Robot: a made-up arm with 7 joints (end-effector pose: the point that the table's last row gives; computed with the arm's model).
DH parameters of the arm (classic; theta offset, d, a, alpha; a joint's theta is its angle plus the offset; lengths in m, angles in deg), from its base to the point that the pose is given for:
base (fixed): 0 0.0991 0 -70
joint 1: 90 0.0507 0.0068 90
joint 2: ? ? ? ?
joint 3: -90 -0.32 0.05 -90
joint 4: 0 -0.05 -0.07 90
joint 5: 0 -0.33 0 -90
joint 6: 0 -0.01 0.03 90
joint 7: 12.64 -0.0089 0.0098 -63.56
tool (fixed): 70.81 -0.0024 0 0
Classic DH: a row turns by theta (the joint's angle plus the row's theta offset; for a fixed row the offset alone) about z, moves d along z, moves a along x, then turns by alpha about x.
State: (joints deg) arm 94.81 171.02 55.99 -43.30 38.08 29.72 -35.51
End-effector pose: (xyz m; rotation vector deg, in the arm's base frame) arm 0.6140 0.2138 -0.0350 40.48 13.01 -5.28
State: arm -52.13 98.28 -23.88 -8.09 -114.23 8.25 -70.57
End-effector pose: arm 0.1051 0.7188 0.1797 118.63 96.57 14.86
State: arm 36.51 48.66 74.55 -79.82 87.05 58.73 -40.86
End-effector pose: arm -0.0341 0.6484 0.0973 -81.12 -38.83 52.61
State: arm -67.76 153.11 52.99 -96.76 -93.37 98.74 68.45
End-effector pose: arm -0.3470 -0.0648 0.5016 -32.97 90.11 42.24
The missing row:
joint 2: 70 -0.04 0.02 -90
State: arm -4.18 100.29 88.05 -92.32 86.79 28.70 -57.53
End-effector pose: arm -0.0271 0.3241 0.5922 -21.33 -88.75 -37.86
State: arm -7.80 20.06 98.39 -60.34 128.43 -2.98 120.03
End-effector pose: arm 0.0224 0.5470 -0.3083 11.90 -8.87 76.19
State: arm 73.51 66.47 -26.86 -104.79 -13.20 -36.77 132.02
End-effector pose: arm -0.2568 0.2315 -0.1955 126.97 -36.15 -119.30
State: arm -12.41 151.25 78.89 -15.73 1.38 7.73 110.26
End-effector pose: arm -0.0823 0.2759 0.7377 -114.01 -112.61 -76.06
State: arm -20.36 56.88 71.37 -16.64 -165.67 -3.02 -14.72
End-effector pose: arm 0.1985 0.6257 -0.1875 54.68 42.87 18.55
